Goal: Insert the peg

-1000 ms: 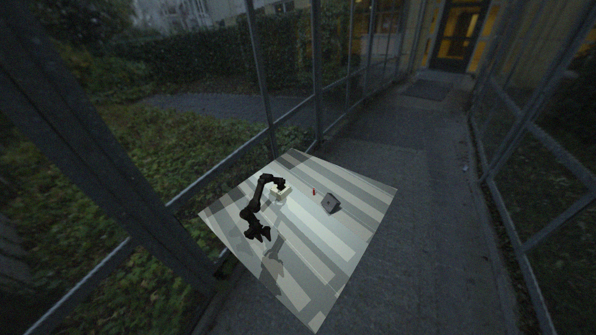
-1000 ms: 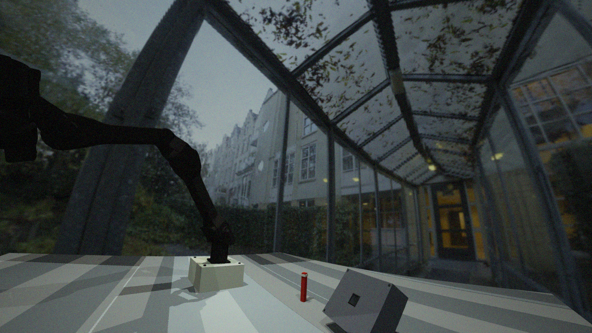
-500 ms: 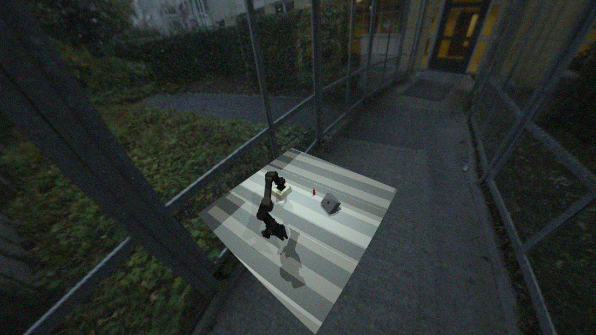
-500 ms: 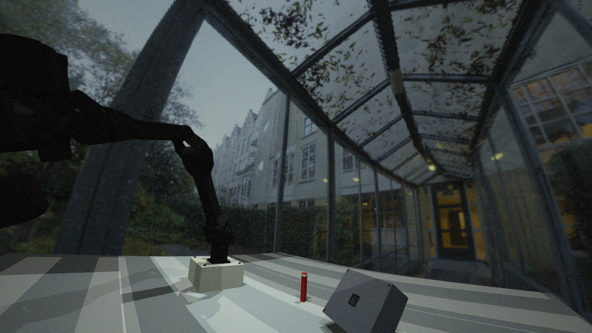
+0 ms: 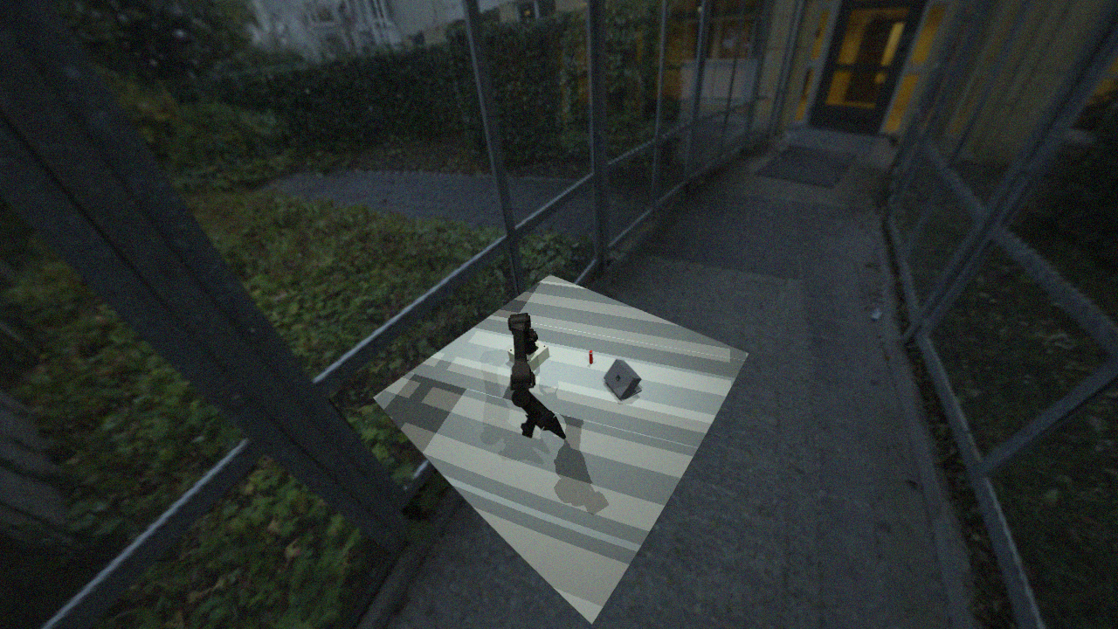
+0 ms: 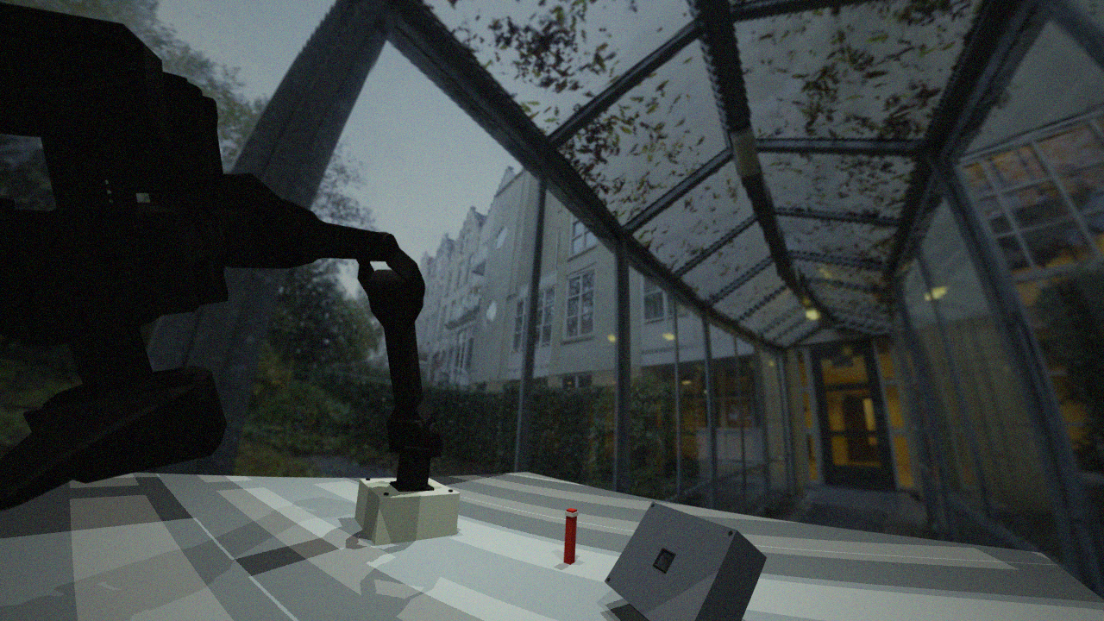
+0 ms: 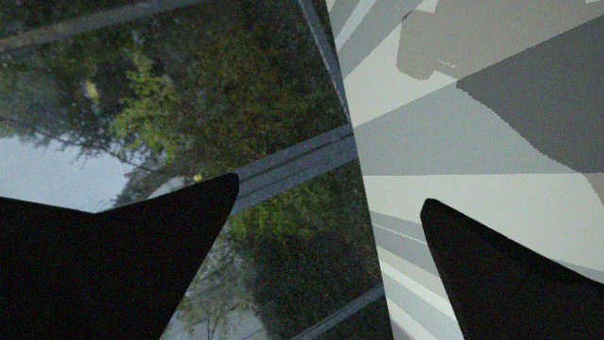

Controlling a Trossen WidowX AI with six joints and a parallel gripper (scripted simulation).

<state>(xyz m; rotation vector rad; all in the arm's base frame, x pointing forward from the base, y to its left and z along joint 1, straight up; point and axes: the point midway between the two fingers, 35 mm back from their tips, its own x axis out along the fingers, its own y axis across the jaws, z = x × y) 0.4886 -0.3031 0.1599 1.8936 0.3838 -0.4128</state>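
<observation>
The red square peg is 47 cm to the left of my gripper tip, 27 cm behind it and 16 cm below it. The rest, counted from my gripper tip: grey sloped panel: 44 cm to the left, 16 cm below, 7 cm behind.
</observation>
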